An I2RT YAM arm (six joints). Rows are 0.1 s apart.
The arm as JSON. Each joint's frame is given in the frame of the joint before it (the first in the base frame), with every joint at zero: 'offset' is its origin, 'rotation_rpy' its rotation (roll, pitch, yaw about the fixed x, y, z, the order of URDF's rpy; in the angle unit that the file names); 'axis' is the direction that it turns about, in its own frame. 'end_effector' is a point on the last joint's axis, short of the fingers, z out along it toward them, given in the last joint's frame.
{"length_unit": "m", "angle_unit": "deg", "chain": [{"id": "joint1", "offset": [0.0, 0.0, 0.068], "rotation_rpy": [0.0, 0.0, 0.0], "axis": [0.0, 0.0, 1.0]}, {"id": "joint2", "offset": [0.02, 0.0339, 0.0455], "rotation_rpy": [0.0, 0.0, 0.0], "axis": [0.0, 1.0, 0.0]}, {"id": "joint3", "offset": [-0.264, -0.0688, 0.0], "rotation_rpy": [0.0, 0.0, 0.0], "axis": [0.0, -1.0, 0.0]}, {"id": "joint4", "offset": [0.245, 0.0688, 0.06], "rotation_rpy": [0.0, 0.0, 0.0], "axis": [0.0, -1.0, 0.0]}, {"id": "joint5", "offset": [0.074, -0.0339, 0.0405], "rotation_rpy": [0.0, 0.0, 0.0], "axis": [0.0, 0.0, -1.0]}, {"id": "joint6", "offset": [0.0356, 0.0, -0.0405], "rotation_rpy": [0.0, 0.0, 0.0], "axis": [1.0, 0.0, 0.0]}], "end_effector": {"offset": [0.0, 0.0, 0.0], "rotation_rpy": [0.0, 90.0, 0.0]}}
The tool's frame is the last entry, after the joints.
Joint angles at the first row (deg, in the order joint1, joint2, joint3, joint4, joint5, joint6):
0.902, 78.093, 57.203, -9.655, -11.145, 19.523
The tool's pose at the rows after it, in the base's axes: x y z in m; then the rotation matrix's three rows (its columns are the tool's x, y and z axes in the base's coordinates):
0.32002 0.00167 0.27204; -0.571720 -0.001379 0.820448; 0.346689 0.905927 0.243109; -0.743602 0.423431 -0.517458
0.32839 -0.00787 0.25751; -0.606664 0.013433 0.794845; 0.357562 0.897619 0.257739; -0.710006 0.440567 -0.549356
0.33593 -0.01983 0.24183; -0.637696 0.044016 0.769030; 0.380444 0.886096 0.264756; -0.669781 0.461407 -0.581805
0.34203 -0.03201 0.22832; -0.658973 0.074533 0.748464; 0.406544 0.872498 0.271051; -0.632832 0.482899 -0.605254
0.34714 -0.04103 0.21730; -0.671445 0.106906 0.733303; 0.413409 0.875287 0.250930; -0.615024 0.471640 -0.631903
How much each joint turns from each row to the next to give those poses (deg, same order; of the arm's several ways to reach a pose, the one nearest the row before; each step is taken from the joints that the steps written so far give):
-2.278, 3.219, 0.228, 1.104, -4.088, 0.658
-1.875, 3.097, 0.267, 0.068, -2.369, -0.400
-2.165, 3.232, 0.302, -0.028, -2.041, -0.012
-2.109, 2.909, 0.423, 0.052, -1.871, 0.137
-1.321, 2.443, 0.583, -0.203, 0.370, -0.803

